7 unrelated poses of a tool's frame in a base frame.
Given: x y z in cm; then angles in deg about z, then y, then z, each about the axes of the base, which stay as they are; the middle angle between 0 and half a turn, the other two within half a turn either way.
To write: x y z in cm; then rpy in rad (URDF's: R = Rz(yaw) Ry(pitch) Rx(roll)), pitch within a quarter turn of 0, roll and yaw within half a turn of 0. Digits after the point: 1 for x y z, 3 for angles.
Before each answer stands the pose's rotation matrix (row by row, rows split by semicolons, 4 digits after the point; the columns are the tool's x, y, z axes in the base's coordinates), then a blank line. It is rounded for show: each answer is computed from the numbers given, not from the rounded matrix.
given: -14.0 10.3 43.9 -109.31 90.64 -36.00
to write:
-0.5517 -0.2029 0.8090; -0.7657 -0.2613 -0.5877; 0.3307 -0.9437 -0.0112

-14.0 10.3 43.9 -1.583 -0.337 -2.195
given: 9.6 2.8 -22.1 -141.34 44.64 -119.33
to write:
-0.2725 -0.8985 -0.3442; 0.7904 -0.0050 -0.6126; 0.5487 -0.4389 0.7115

9.6 2.8 -22.1 -0.553 -0.581 1.903
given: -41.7 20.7 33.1 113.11 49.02 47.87
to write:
-0.8548 -0.1135 0.5064; 0.4261 -0.7106 0.5599; 0.2963 0.6944 0.6558

-41.7 20.7 33.1 0.814 -0.301 2.679
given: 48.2 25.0 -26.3 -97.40 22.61 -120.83
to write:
-0.7906 -0.5798 -0.1970; 0.6103 -0.7201 -0.3301; 0.0495 -0.3813 0.9231

48.2 25.0 -26.3 -0.392 -0.050 2.484
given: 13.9 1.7 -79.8 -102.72 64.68 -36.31
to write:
-0.6535 0.2058 0.7284; -0.7303 -0.4245 -0.5353; 0.1990 -0.8817 0.4277

13.9 1.7 -79.8 -1.119 -0.200 -2.301
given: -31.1 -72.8 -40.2 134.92 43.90 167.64
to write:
0.3454 0.6495 -0.6773; -0.8006 0.5805 0.1484; 0.4896 0.4910 0.7206

-31.1 -72.8 -40.2 0.598 -0.512 -1.163
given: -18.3 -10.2 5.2 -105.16 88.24 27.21
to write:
0.4342 0.1459 0.8889; -0.8621 -0.2190 0.4570; 0.2614 -0.9647 0.0307

-18.3 -10.2 5.2 -1.539 -0.264 -1.104
